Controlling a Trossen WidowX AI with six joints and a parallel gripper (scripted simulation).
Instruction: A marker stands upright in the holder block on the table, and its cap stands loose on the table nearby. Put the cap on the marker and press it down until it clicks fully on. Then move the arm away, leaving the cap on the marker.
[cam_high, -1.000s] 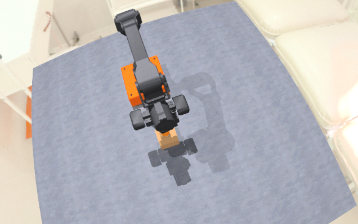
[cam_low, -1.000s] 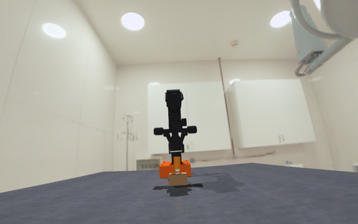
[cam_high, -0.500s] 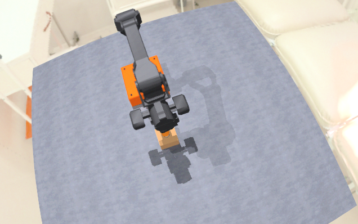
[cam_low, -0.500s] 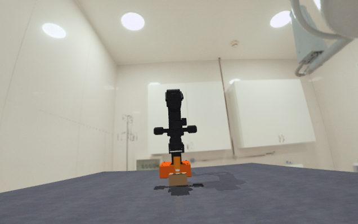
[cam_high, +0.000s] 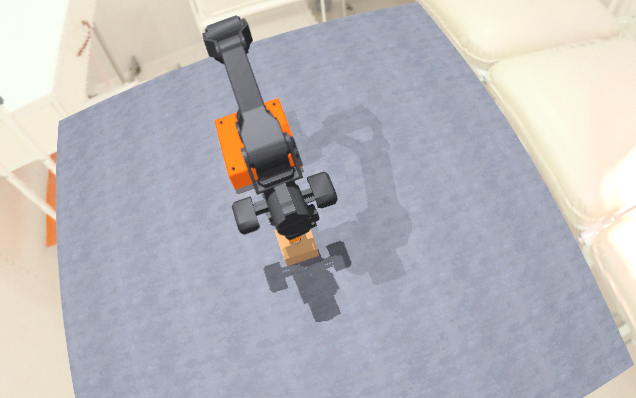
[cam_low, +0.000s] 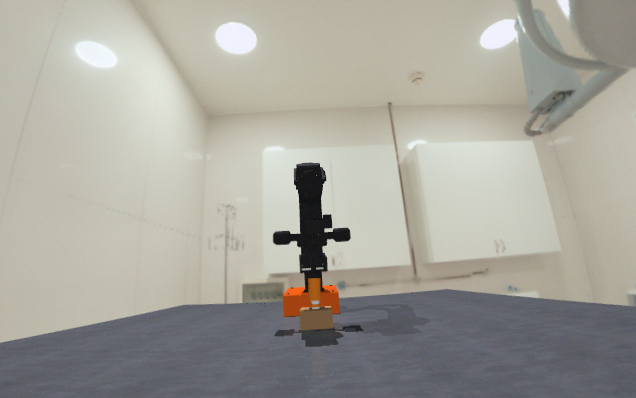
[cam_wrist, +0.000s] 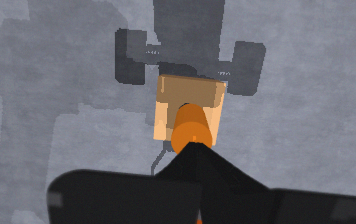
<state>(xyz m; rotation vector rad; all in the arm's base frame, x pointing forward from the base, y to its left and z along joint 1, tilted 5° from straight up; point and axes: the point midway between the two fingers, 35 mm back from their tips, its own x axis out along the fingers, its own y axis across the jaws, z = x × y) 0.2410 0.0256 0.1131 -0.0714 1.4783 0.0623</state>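
The orange cap lies 40 mm below my gripper tip. The rest, counted from my gripper tip: tan holder block (110 mm below); white marker (50 mm below).
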